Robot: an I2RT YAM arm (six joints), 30 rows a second.
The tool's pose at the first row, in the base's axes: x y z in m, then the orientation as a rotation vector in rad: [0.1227 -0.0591 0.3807 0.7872 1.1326 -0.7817]
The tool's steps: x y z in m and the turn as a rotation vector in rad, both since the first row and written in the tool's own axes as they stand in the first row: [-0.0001 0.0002 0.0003 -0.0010 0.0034 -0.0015]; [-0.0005 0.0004 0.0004 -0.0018 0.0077 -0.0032]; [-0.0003 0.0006 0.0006 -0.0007 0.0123 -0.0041]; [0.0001 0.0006 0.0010 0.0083 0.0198 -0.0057]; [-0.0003 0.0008 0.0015 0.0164 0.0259 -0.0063]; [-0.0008 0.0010 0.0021 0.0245 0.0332 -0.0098]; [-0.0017 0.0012 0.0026 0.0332 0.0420 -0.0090]
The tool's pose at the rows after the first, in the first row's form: [0.1230 -0.0592 0.3809 0.7872 1.1367 -0.7813]; [0.1231 -0.0592 0.3813 0.7877 1.1415 -0.7808]; [0.1234 -0.0593 0.3812 0.7903 1.1457 -0.7808]; [0.1237 -0.0597 0.3809 0.8005 1.1504 -0.7853]; [0.1240 -0.0599 0.3814 0.8098 1.1535 -0.7889]; [0.1243 -0.0603 0.3821 0.8182 1.1592 -0.7945]; [0.1245 -0.0605 0.3831 0.8301 1.1639 -0.7964]
